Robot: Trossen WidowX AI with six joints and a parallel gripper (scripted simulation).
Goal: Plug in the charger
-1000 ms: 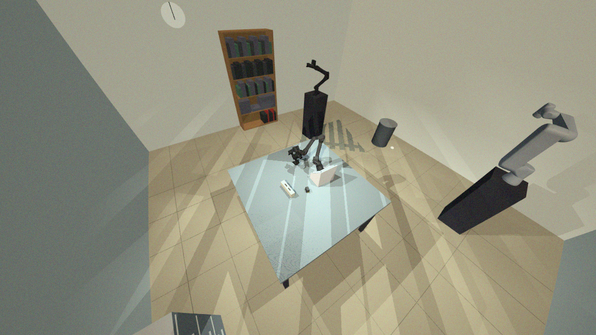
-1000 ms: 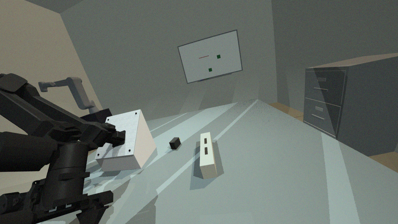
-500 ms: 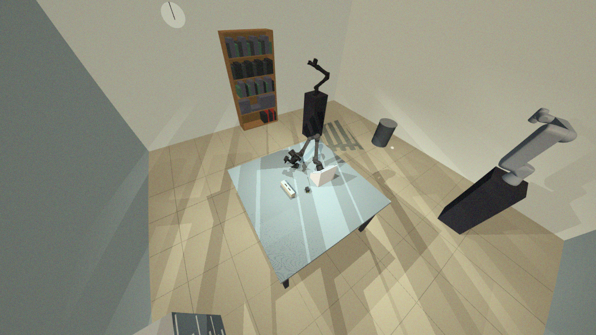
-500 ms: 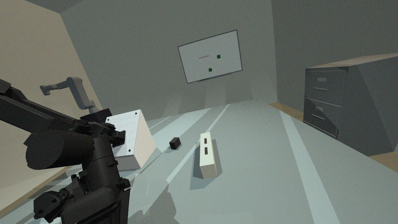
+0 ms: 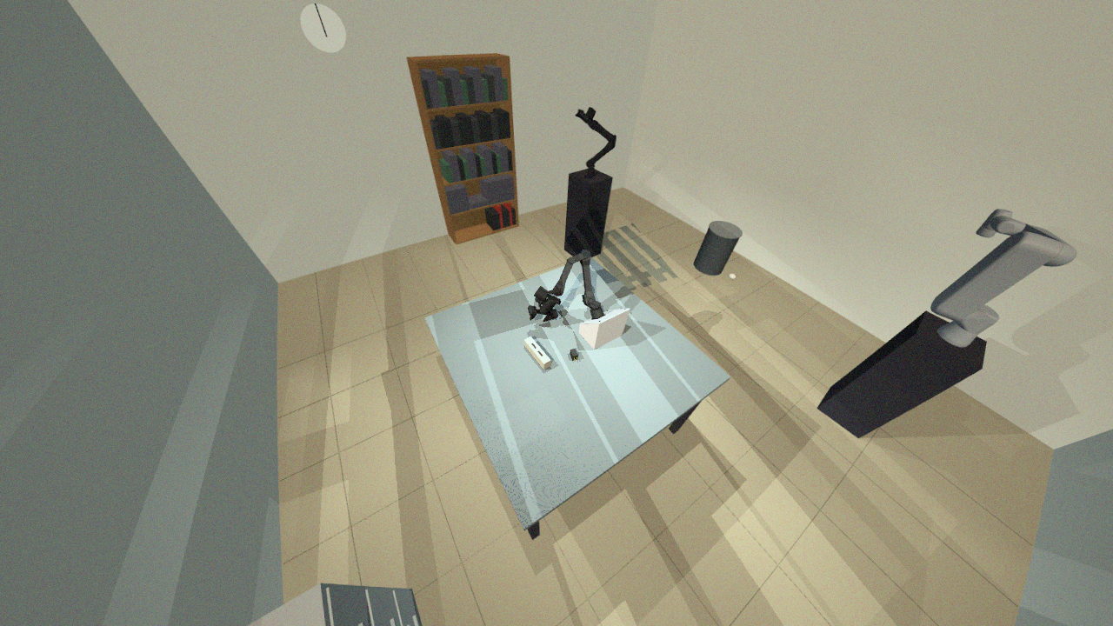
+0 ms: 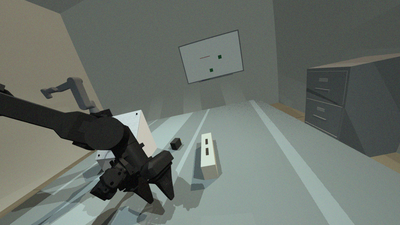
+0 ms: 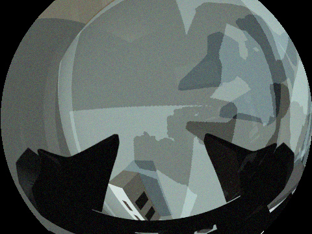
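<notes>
Now: gripper tip 320 mm to the right of the black two-prong charger, 30 mm past it and 30 mm above it.
</notes>
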